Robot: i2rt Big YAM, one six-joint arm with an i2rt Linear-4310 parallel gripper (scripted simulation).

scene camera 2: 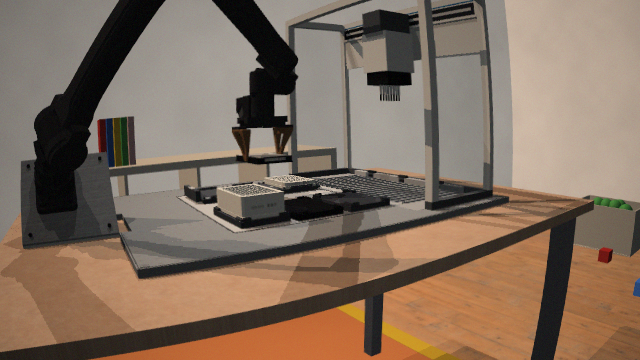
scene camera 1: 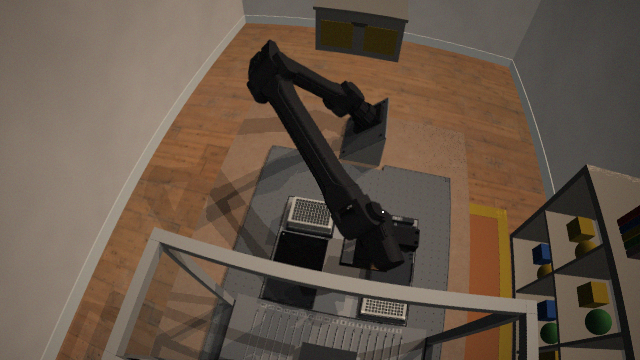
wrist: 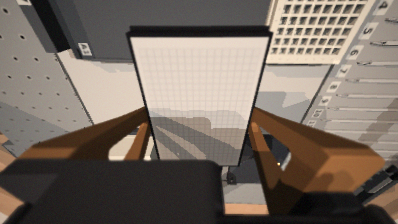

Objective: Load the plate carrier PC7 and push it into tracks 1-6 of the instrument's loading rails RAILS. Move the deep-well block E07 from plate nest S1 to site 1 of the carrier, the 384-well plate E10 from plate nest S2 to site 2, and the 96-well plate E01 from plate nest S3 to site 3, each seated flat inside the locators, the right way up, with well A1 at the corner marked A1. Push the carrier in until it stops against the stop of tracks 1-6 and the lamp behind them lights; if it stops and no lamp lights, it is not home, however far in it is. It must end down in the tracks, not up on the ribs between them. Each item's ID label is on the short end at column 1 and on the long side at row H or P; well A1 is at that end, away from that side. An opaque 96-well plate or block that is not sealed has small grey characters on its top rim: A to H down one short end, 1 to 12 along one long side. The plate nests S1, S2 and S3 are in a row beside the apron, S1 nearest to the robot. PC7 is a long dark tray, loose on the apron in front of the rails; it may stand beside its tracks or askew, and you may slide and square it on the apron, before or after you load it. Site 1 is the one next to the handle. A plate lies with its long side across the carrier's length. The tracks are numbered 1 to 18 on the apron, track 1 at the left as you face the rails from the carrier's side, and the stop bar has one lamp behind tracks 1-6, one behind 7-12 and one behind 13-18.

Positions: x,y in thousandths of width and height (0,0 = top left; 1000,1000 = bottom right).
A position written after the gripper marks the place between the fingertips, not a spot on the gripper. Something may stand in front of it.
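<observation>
The gripper (scene camera 2: 412,446) is there, and you get the gripper (wrist: 501,498) as well. There's a nest S3 (scene camera 1: 443,812), with the nest S3 (scene camera 2: 573,562) and the nest S3 (wrist: 622,775) showing too, plus a nest S2 (scene camera 1: 459,693). A dark carrier PC7 (scene camera 1: 629,765) shows, and scene camera 2 has the dark carrier PC7 (scene camera 2: 307,540) too. There's also a 96-well plate E01 (scene camera 1: 601,860), a pipetting head (scene camera 2: 602,140), a frame bar (scene camera 1: 523,788) and a frame post (scene camera 1: 285,718).
</observation>
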